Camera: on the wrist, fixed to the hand. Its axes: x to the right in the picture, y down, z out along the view.
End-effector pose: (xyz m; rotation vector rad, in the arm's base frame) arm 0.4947 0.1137 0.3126 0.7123 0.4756 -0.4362
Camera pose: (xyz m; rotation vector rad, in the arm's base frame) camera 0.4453 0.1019 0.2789 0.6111 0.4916 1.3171
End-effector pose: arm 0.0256 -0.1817 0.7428 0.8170 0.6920 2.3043
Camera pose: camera 0.0372 -0.1661 0.6850 -0.1670 0.2677 -2.2918
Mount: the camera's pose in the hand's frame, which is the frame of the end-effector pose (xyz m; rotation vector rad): -0.0188 -0.0514 -0.0269 -0.4178 0.6669 1.5088
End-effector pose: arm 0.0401 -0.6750 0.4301 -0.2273 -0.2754 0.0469
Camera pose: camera 0.0302 -0.7323 0.4117 -0.8041 0.6142 1.3903
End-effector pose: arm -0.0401 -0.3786 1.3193 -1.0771 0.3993 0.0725
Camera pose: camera -0.0523 -0.4240 1.3581 -0.9571 1.7994 1.1912
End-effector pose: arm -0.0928 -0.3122 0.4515 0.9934 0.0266 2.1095
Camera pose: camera -0.0701 -0.2814 0.4040 0.1449 0.8040 -2.5597
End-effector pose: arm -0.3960 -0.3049 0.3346 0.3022 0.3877 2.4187
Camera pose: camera -0.3605 -0.2844 0.2894 0.3971 0.1319 -2.2335
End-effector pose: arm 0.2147 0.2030 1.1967 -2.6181 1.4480 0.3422
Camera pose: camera 0.2522 0.2397 1.2278 0.7767 -2.3307 0.1277
